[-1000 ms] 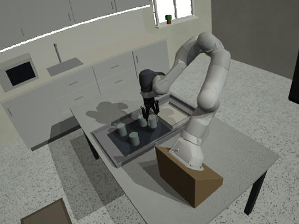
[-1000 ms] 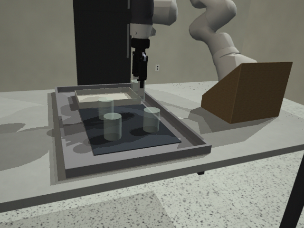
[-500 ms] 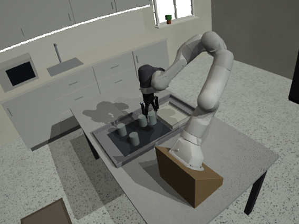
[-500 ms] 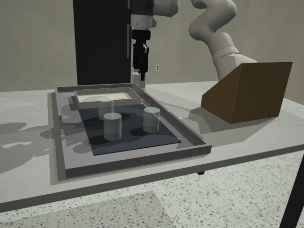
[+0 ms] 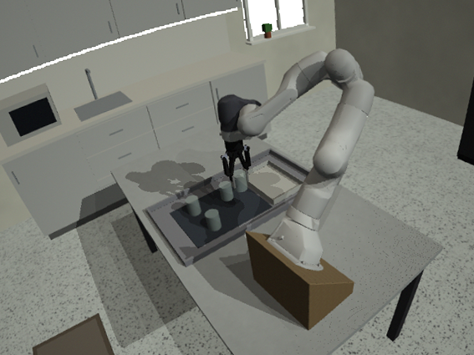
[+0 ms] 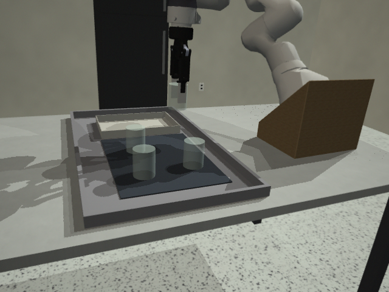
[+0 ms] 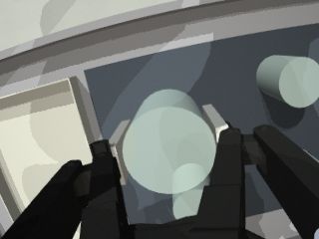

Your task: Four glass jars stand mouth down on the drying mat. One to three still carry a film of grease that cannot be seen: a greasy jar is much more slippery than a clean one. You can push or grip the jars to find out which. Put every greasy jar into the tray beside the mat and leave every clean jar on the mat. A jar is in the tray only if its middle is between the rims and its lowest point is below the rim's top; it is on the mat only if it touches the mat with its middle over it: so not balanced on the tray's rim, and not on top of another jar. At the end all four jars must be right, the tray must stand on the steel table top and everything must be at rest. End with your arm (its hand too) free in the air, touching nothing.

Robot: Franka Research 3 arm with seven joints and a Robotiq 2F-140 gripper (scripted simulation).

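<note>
The white tray is 11 cm ahead of my hand, 22 cm to the right of it and 19 cm below it. From my hand the other things lie so: steel table top (11 cm ahead, 1 cm to the right, 20 cm below); dark drying mat (8 cm ahead, 10 cm to the left, 19 cm below).
</note>
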